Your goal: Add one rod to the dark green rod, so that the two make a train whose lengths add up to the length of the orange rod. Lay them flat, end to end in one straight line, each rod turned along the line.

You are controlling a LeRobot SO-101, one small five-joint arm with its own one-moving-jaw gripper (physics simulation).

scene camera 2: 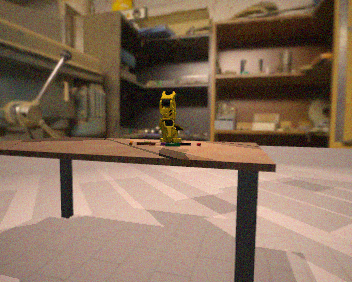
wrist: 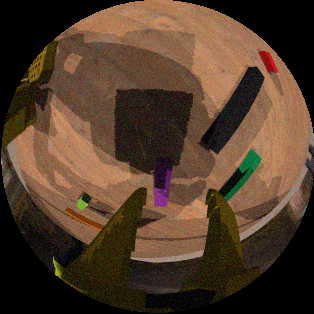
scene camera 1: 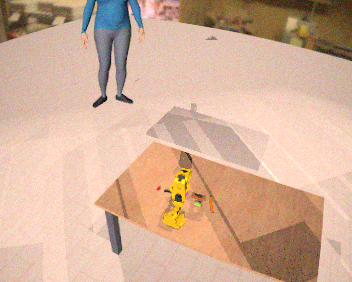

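Where they show: end effector, tool point: (scene camera 2: 165, 140) (wrist: 146, 194); arm's base, origin of the base link: (wrist: 36, 88) (scene camera 1: 175, 217).
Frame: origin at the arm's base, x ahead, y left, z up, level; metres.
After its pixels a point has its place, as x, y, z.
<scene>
The dark green rod (wrist: 251, 161) @(0.195, 0.095, 0.009) (scene camera 2: 172, 145) @(0.214, 0.077, 0.004) lies flat, slanting, partly in shadow; in the wrist view its lower end shows near the right jaw's tip. The orange rod (wrist: 85, 218) @(0.157, -0.129, 0.003) (scene camera 1: 211, 204) @(0.163, -0.132, 0.010) lies flat, partly hidden by the left jaw in the wrist view. A purple rod (wrist: 161, 196) @(0.170, 0.025, 0.010) (scene camera 1: 187, 194) @(0.174, 0.013, 0.007) shows beyond the gap between the jaws, its upper end in shadow. A long black rod (wrist: 235, 110) @(0.150, 0.095, 0.010) lies at upper right, a short red rod (wrist: 268, 61) (scene camera 1: 158, 188) @(0.136, 0.172, 0.010) beyond it. A lime block (wrist: 82, 203) @(0.134, -0.058, 0.010) (scene camera 1: 198, 204) @(0.132, -0.070, 0.009) lies near the orange rod. My gripper (wrist: 178, 191) is open and empty above the table.
A brown rod (scene camera 1: 198, 196) @(0.183, -0.049, 0.013) (scene camera 2: 145, 143) @(0.187, -0.052, 0.005) lies beside the lime block. The yellow arm (scene camera 1: 180, 192) @(0.012, -0.007, 0.177) (scene camera 2: 169, 117) @(0.174, 0.051, 0.118) stands over the wooden table (scene camera 1: 280, 205) @(0.340, -0.492, 0.000) (scene camera 2: 220, 152) @(0.349, 0.279, 0.000). Dark shadows cross the tabletop. A person (scene camera 1: 114, 45) stands on the floor behind the table.
</scene>
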